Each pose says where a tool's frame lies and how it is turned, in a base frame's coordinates. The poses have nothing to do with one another.
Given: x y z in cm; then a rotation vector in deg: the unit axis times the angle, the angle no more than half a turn.
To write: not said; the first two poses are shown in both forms.
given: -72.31 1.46 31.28 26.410 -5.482 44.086
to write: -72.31 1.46 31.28 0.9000 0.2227 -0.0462 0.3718
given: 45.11 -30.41 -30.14 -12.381 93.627 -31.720
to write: 45.11 -30.41 -30.14 0.6453 -0.0949 0.7179 -0.2432
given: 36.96 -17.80 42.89 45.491 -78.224 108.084
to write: 36.96 -17.80 42.89 0.3341 0.3042 -0.5230 0.7227
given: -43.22 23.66 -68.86 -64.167 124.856 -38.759
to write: -43.22 23.66 -68.86 0.2954 -0.4209 0.8191 -0.2543
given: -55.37 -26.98 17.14 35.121 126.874 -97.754
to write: -55.37 -26.98 17.14 0.1394 0.2121 0.7662 -0.5903
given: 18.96 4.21 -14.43 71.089 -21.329 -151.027
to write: 18.96 4.21 -14.43 0.1021 0.4202 -0.1261 -0.8928
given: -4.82 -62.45 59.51 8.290 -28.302 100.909
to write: -4.82 -62.45 59.51 0.6079 0.0626 -0.2138 0.7622
